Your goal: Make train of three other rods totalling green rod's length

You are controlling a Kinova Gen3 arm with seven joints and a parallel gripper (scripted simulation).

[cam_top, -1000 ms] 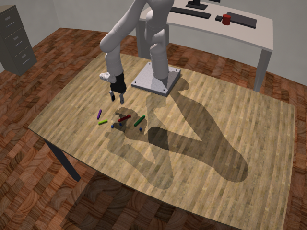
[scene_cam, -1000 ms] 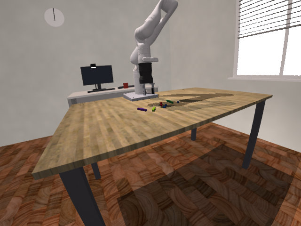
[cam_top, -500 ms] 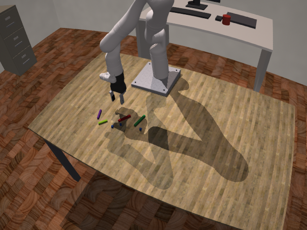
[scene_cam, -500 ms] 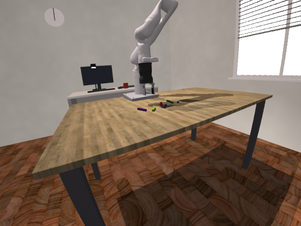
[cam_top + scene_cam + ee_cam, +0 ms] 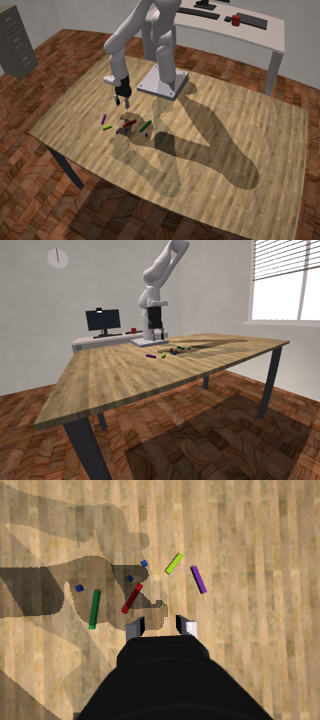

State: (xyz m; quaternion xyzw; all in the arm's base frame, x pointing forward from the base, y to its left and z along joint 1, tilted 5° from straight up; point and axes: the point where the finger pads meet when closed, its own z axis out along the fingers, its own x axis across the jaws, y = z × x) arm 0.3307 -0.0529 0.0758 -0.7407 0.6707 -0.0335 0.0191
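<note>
The red rod is 4 cm ahead of my hand, 6 cm to the left of it and 8 cm below it. Round my hand: green rod: 1 cm ahead, 14 cm to the left, 8 cm below; then purple rod: 8 cm ahead, 8 cm to the right, 8 cm below; then lime rod: 12 cm ahead, 3 cm to the right, 8 cm below.
</note>
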